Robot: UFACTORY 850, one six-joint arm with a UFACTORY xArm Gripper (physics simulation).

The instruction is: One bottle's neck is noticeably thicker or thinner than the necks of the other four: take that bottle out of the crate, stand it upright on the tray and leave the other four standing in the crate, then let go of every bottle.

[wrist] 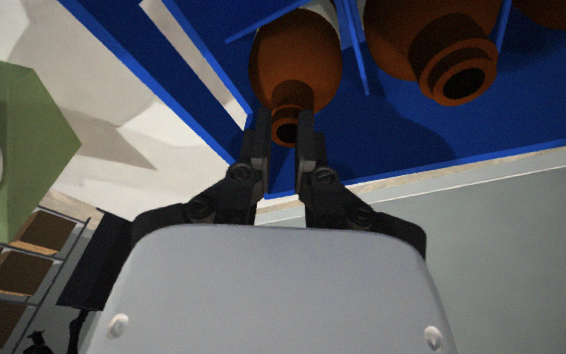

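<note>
An orange-brown bottle [300,60] stands in the blue crate [390,145], its open mouth towards the camera. My gripper [284,127] is shut to a narrow gap with nothing held between the fingers. The fingertips lie in front of this bottle's neck and overlap both sides of its rim; part of the mouth shows through the gap. A second bottle [390,47] with a broad-looking neck stands to the right in another compartment. Part of a third bottle [545,10] shows at the top right corner. The other bottles and the tray cannot be made out.
Thin blue dividers [358,55] stand between the bottles. The crate's slotted side wall runs along the upper left. A green faceted object [40,145] is at the left edge. A shelf with brown boxes [47,232] is at the lower left. A grey-green surface [500,240] lies at the lower right.
</note>
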